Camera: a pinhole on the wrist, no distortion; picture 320 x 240 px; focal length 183.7 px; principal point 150.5 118.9 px. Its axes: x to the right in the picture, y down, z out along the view. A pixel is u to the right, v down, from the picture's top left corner.
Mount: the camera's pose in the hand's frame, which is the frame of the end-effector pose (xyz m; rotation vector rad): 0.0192 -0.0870 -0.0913 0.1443 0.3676 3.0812
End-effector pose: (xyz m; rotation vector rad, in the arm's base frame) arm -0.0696 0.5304 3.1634 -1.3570 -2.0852 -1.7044
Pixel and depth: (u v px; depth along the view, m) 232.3 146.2 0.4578
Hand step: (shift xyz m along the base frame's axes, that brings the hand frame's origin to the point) 0.2195 0.2460 -0.2478
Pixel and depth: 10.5 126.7 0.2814
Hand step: -0.1131 0.2818 0.0643
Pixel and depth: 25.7 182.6 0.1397
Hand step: -0.1275 0.1125 -0.0184
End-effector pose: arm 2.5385 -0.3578 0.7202 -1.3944 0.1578 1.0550
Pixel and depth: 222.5 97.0 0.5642
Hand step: -0.3810 0.2928 0.1203
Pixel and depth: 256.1 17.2 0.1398
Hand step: -0.0577 0.0004 0.0202
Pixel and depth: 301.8 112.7 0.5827
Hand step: -0.5301 0.2118 0.3224
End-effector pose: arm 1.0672 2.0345 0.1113 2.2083 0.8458 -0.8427
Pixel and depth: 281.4 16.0 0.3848
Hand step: -0.0453 -0.3906 0.0721
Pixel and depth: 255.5 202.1 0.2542
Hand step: -0.2240 -0.0958 -0.0834
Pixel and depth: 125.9 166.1 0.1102
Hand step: -0.0467 0.0537 -0.0728
